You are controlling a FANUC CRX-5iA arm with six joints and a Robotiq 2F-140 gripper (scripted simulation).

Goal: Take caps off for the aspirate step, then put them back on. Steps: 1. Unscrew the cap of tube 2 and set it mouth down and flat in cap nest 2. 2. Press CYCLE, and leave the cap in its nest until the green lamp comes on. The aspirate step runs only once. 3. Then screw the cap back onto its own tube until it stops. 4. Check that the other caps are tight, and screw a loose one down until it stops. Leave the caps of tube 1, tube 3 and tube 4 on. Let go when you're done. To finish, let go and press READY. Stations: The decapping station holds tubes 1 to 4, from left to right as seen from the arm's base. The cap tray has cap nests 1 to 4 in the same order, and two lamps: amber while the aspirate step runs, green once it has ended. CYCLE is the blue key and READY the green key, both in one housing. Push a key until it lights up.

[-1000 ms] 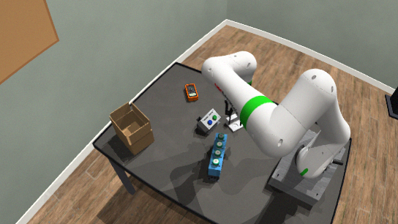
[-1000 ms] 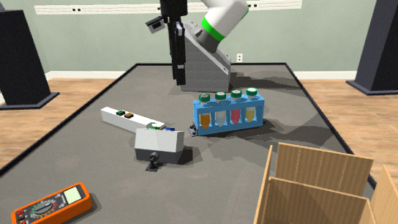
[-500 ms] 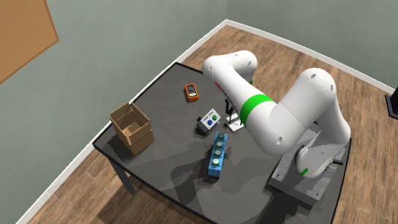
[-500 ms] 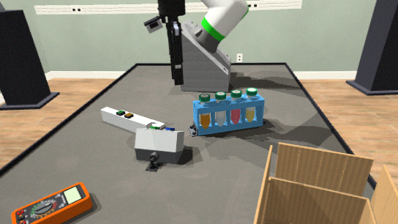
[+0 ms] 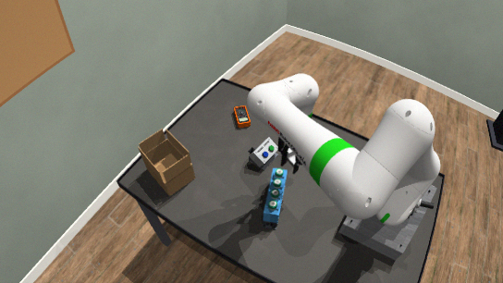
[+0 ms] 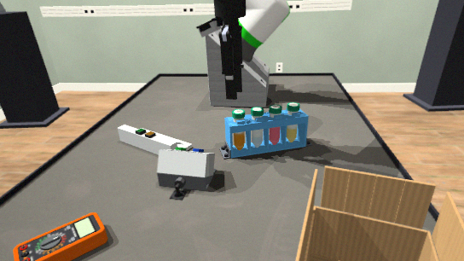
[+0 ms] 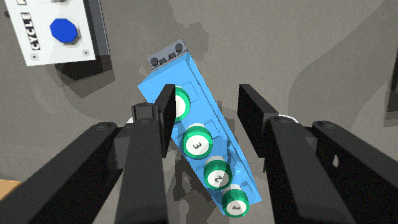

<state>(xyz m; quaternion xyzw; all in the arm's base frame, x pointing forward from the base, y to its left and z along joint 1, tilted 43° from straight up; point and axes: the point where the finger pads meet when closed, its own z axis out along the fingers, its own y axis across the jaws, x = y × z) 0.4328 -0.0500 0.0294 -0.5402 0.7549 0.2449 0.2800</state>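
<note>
My gripper is now 10 mm short of the cap 2, 110 mm to the right of it and 70 mm above it. Round my hand: cap 1 (160 mm to the left, 70 mm below); cap 4 (40 mm ahead, 10 mm to the left, 70 mm below); cap 3 (20 mm ahead, 60 mm to the left, 70 mm below).
</note>
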